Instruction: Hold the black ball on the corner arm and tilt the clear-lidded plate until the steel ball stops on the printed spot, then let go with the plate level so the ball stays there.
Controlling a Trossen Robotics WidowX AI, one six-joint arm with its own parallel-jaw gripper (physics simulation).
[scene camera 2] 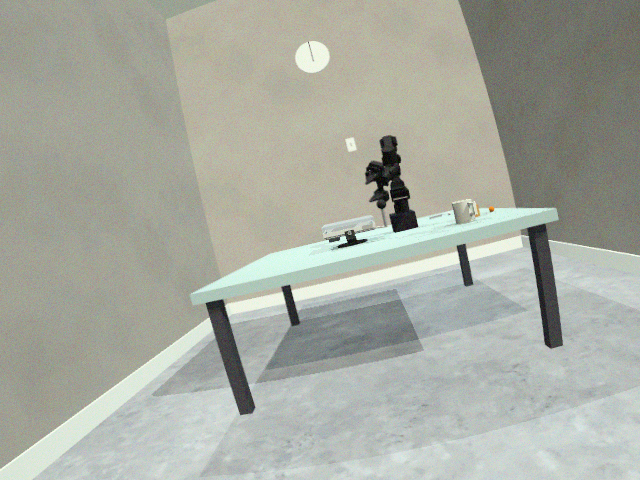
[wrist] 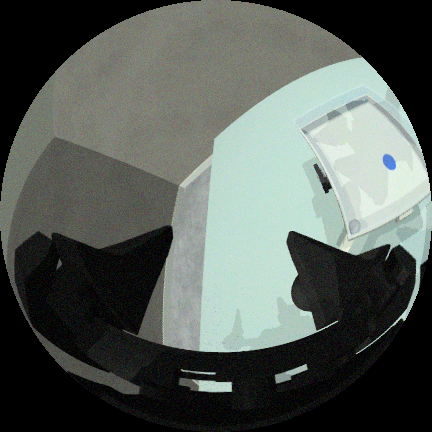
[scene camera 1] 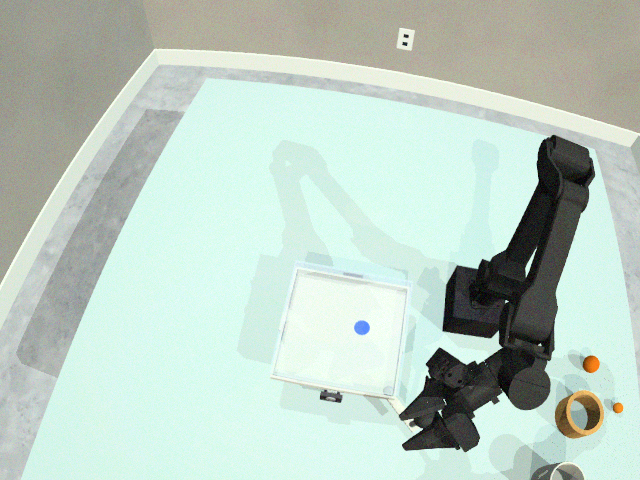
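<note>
The clear-lidded plate (scene camera 1: 315, 330) (scene camera 2: 347, 228) (wrist: 345, 150) stands tilted on its black stand, its blue printed spot (scene camera 1: 361, 327) (wrist: 389, 161) right of centre in scene view 1. The steel ball (scene camera 1: 388, 390) (wrist: 354, 226) rests in the corner beside the pale corner arm (scene camera 1: 401, 407) (wrist: 345, 243), away from the spot. The black ball (scene camera 1: 424, 417) (scene camera 2: 381, 204) (wrist: 301, 293) tops the arm's post. My gripper (scene camera 1: 403, 432) (scene camera 2: 369, 190) (wrist: 232, 235) is open and empty. Its lower finger is right above the ball in scene view 2; the right finger partly hides the ball in the wrist view.
The robot's black base (scene camera 1: 467, 304) (scene camera 2: 403, 220) stands right of the plate. An orange-brown ring-shaped object (scene camera 1: 562, 417), a larger orange ball (scene camera 1: 590, 363), a smaller orange ball (scene camera 1: 618, 407) and a pale mug (scene camera 2: 461, 212) are farther right on the table.
</note>
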